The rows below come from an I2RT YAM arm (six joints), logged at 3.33 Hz.
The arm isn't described. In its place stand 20 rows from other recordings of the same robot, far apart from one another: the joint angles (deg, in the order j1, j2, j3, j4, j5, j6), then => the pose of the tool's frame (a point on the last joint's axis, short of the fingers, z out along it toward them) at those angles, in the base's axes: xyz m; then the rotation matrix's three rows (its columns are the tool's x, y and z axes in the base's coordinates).
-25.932 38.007 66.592 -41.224 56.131 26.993 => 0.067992 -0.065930 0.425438; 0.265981 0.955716 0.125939; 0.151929 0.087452 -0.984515; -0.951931 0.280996 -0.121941
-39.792 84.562 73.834 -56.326 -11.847 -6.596 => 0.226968 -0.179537 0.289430; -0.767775 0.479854 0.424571; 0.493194 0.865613 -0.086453; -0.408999 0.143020 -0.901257
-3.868 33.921 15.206 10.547 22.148 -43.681 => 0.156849 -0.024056 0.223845; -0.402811 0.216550 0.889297; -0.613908 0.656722 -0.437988; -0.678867 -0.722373 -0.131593
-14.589 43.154 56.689 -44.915 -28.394 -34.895 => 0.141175 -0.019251 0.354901; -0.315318 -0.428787 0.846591; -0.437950 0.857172 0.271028; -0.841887 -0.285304 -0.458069
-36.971 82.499 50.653 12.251 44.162 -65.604 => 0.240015 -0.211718 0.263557; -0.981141 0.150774 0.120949; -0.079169 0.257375 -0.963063; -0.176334 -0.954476 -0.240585
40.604 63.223 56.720 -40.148 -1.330 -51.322 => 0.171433 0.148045 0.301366; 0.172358 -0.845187 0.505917; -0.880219 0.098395 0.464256; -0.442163 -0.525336 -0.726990
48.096 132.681 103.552 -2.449 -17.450 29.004 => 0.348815 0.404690 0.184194; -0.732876 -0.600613 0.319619; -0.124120 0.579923 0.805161; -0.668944 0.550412 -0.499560
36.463 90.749 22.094 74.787 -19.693 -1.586 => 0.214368 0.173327 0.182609; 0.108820 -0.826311 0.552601; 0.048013 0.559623 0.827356; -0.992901 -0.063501 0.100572
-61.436 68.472 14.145 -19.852 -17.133 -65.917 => 0.078154 -0.121624 0.091119; -0.918910 -0.093167 0.383306; -0.136733 0.986694 -0.087967; -0.370010 -0.133245 -0.919423
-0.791 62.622 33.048 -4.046 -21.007 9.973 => 0.230741 0.009578 0.219823; -0.594726 -0.185407 0.782257; 0.169900 0.922078 0.347716; -0.785771 0.339701 -0.516883
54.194 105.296 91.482 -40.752 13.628 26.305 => 0.243654 0.323423 0.279432; -0.741183 -0.423668 0.520724; -0.291309 0.901837 0.319107; -0.604803 0.084825 -0.791844
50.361 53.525 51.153 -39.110 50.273 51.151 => 0.137711 0.123316 0.311510; -0.362108 0.250934 0.897725; 0.343137 0.931339 -0.121921; -0.866680 0.263894 -0.423350
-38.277 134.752 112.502 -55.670 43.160 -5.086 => 0.358794 -0.314145 0.165993; -0.814640 0.493971 -0.303898; 0.560459 0.535750 -0.631552; -0.149155 -0.684810 -0.713294
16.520 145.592 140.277 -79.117 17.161 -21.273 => 0.480232 0.131477 0.192225; -0.800566 -0.573796 0.172780; -0.599028 0.758528 -0.256517; 0.016130 -0.308858 -0.950971
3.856 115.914 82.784 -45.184 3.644 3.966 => 0.394778 0.024341 0.160043; -0.978469 0.013439 0.205955; 0.003231 0.998753 -0.049819; -0.206368 -0.048081 -0.977292
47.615 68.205 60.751 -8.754 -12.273 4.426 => 0.181243 0.209817 0.355974; -0.253917 -0.842268 0.475512; -0.166358 0.522328 0.836360; -0.952812 0.133261 -0.272746
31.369 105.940 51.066 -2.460 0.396 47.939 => 0.291881 0.177660 0.109227; -0.865625 0.187063 0.464435; 0.341771 0.898632 0.275053; -0.365904 0.396823 -0.841811
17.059 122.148 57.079 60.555 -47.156 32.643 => 0.390099 0.147009 0.132417; -0.547879 -0.715792 0.432979; 0.215557 0.379302 0.899814; -0.808309 0.586320 -0.053518
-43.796 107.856 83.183 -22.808 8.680 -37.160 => 0.301191 -0.296234 0.236554; -0.881723 0.282561 0.377788; 0.018162 0.820530 -0.571315; -0.471418 -0.496880 -0.728612
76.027 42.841 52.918 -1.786 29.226 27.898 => 0.055770 0.152149 0.410105; -0.310893 -0.661641 0.682332; 0.441647 0.535128 0.720129; -0.841602 0.525233 0.125844
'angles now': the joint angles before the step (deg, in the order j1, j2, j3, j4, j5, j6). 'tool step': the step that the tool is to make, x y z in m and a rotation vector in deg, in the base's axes. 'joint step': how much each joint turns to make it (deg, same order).
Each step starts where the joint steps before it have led.
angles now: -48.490 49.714 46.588 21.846 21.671 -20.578
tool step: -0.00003 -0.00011 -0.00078 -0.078 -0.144 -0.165
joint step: 0.002 0.000 -0.240 0.394 0.176 -0.001
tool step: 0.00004 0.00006 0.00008 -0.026 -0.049 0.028
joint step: 0.020 0.001 0.001 0.043 -0.001 0.023
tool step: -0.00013 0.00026 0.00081 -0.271 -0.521 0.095
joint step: 0.022 -0.001 0.000 0.458 0.000 0.240
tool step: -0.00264 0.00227 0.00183 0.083 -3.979 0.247
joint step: -0.002 -0.613 -0.308 1.073 0.807 3.170
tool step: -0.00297 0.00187 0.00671 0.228 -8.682 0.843
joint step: 0.000 -0.153 0.437 2.184 1.727 7.060
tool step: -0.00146 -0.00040 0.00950 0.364 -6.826 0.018
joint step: -0.043 0.657 1.706 0.875 2.164 5.421
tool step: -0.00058 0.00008 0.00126 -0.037 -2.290 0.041
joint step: 0.002 0.088 0.044 0.809 0.702 1.725
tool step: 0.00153 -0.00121 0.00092 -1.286 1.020 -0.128
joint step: 0.001 0.589 -0.022 1.662 -0.612 -1.684
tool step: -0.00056 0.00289 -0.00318 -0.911 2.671 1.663
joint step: -0.001 -0.984 -0.983 -0.351 -2.667 -1.726
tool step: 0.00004 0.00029 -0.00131 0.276 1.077 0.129
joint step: -0.001 -0.219 -0.110 -0.810 -0.395 -0.546
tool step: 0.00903 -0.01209 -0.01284 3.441 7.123 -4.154
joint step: 0.068 2.711 0.021 -2.534 2.647 -4.940
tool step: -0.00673 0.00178 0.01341 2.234 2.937 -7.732
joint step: -0.024 -0.351 3.846 -5.922 6.993 -3.825
